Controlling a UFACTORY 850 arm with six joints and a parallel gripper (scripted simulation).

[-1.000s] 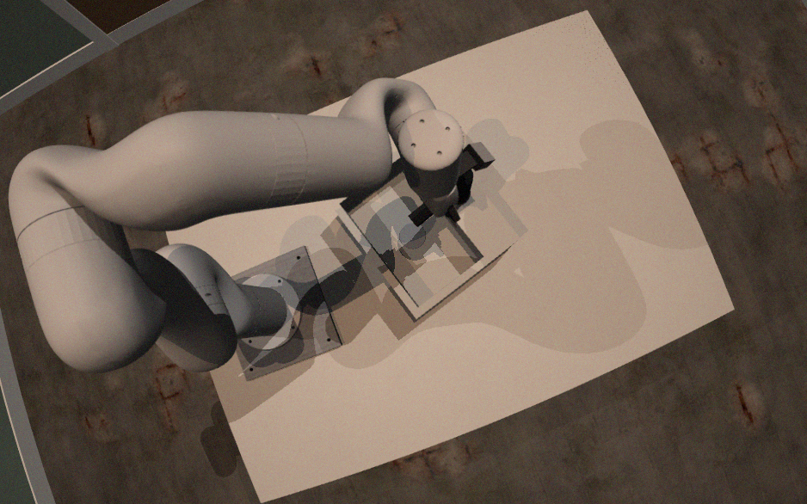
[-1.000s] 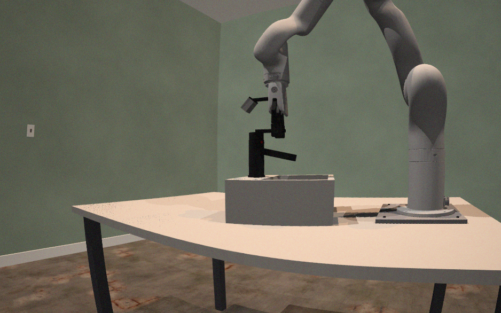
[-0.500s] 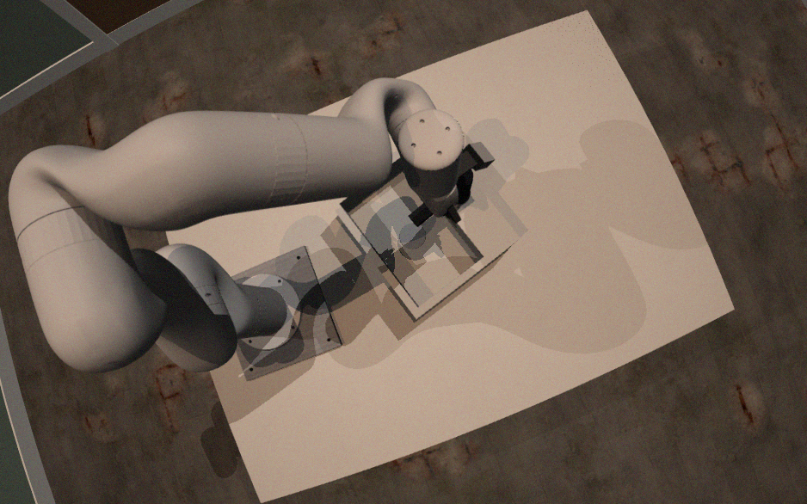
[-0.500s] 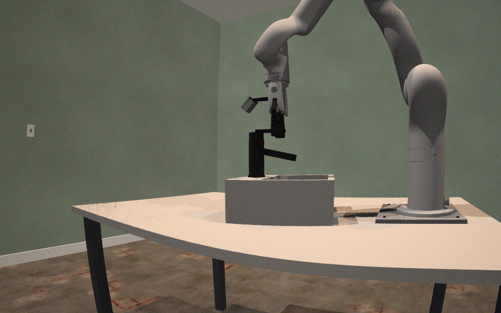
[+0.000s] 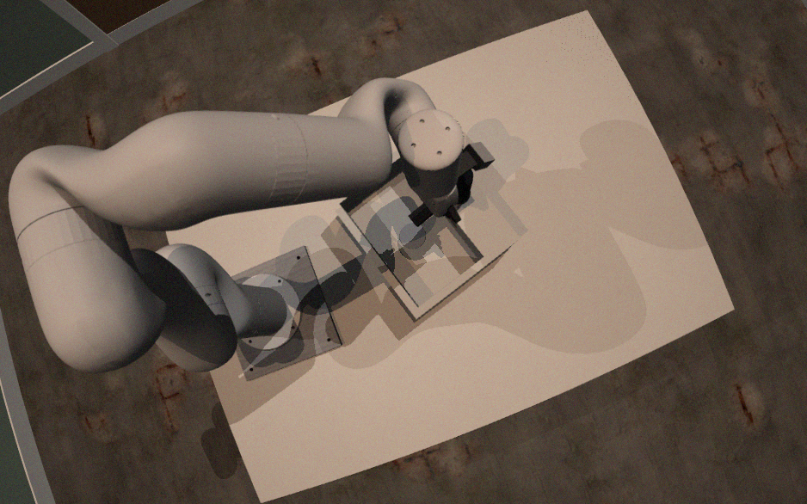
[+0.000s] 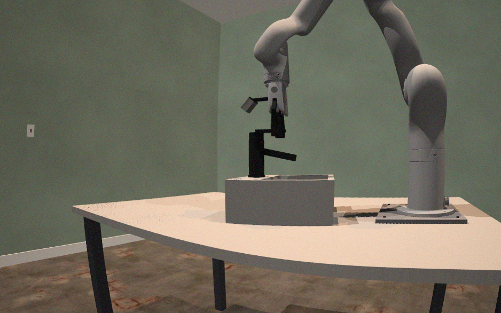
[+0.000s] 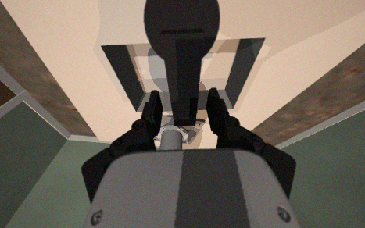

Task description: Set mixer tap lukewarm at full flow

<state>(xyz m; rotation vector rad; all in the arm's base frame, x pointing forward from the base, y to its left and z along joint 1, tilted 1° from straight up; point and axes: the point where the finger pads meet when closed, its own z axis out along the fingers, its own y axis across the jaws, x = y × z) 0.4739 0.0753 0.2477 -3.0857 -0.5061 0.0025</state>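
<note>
My hand is 2 cm short of the lever and 1 cm to the right of it. Also, from my hand: black mixer tap: 4 cm ahead, 2 cm to the left, 4 cm below; then grey sink basin: 5 cm behind, 2 cm to the right, 23 cm below.
</note>
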